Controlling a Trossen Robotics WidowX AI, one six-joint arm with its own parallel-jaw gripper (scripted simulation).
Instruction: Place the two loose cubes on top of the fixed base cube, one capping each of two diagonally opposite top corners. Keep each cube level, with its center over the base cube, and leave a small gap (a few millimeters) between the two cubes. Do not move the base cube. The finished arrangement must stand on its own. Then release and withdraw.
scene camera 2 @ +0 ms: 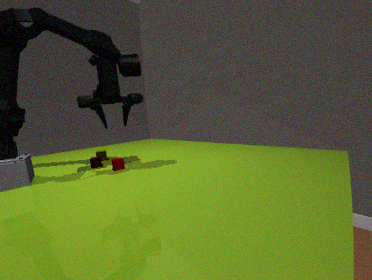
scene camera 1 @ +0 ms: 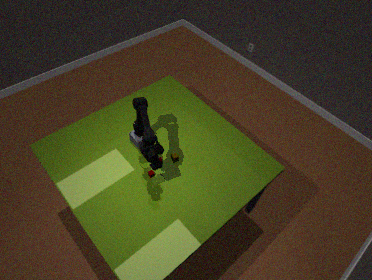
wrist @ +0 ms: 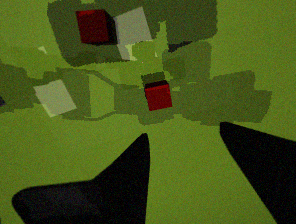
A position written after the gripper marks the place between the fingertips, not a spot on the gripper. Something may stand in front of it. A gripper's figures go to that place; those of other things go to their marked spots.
The gripper (wrist: 183,133) is 12 cm from the lens. A red cube (wrist: 94,29) is 21 cm from the lens.
